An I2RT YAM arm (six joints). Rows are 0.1 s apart.
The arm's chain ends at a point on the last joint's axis. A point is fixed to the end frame.
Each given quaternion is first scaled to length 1.
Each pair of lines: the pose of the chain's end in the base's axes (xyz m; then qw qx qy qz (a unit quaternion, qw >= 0)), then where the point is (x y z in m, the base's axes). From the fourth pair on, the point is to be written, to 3 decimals.
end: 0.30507 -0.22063 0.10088 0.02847 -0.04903 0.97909 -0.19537
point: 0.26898 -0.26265 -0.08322
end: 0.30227 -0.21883 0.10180 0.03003 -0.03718 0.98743 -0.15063
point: 0.26601 -0.24305 -0.08544
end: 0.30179 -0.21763 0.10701 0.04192 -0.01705 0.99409 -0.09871
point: 0.26984 -0.22058 -0.08255
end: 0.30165 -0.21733 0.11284 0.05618 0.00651 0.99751 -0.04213
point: 0.276 -0.197 -0.077
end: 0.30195 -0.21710 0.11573 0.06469 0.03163 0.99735 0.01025
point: 0.281 -0.176 -0.071
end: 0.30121 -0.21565 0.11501 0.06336 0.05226 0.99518 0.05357
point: 0.282 -0.157 -0.067
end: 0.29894 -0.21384 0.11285 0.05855 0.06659 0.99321 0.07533
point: 0.280 -0.147 -0.066
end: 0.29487 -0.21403 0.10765 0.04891 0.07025 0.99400 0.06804
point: 0.273 -0.149 -0.072
